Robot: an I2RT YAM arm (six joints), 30 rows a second.
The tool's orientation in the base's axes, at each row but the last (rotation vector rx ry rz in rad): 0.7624 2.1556 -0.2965; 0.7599 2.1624 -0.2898; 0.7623 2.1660 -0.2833; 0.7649 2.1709 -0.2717; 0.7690 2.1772 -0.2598; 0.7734 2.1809 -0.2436; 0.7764 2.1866 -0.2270; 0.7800 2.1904 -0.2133; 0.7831 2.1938 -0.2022; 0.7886 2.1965 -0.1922; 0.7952 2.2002 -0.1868; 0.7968 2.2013 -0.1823
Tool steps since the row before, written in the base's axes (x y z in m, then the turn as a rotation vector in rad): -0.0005 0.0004 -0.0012 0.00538 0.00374 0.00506; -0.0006 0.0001 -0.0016 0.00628 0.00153 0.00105; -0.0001 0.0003 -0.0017 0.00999 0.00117 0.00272; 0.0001 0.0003 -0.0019 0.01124 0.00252 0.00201; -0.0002 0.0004 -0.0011 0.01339 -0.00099 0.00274; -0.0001 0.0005 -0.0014 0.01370 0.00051 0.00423; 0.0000 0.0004 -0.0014 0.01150 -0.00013 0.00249; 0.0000 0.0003 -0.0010 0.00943 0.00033 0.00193; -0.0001 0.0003 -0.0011 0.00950 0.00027 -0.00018; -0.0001 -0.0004 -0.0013 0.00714 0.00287 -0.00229; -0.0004 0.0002 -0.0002 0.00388 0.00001 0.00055; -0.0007 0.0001 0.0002 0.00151 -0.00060 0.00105
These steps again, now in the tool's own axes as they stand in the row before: 0.0013 0.0000 0.0003 -0.00492 0.00647 -0.00157; 0.0016 -0.0004 0.0006 -0.00325 0.00508 0.00256; 0.0015 0.0001 0.0009 -0.00650 0.00713 0.00393; 0.0015 0.0002 0.0012 -0.00600 0.00892 0.00460; 0.0011 0.0001 0.0004 -0.00917 0.00748 0.00692; 0.0013 0.0002 0.0007 -0.00975 0.00897 0.00551; 0.0012 0.0002 0.0008 -0.00766 0.00699 0.00556; 0.0009 0.0001 0.0006 -0.00600 0.00607 0.00446; 0.0010 0.0001 0.0006 -0.00453 0.00585 0.00597; 0.0008 -0.0005 0.0010 -0.00058 0.00628 0.00497; 0.0004 -0.0001 -0.0002 -0.00235 0.00239 0.00203; 0.0003 -0.0003 -0.0006 -0.00180 0.00055 0.00043
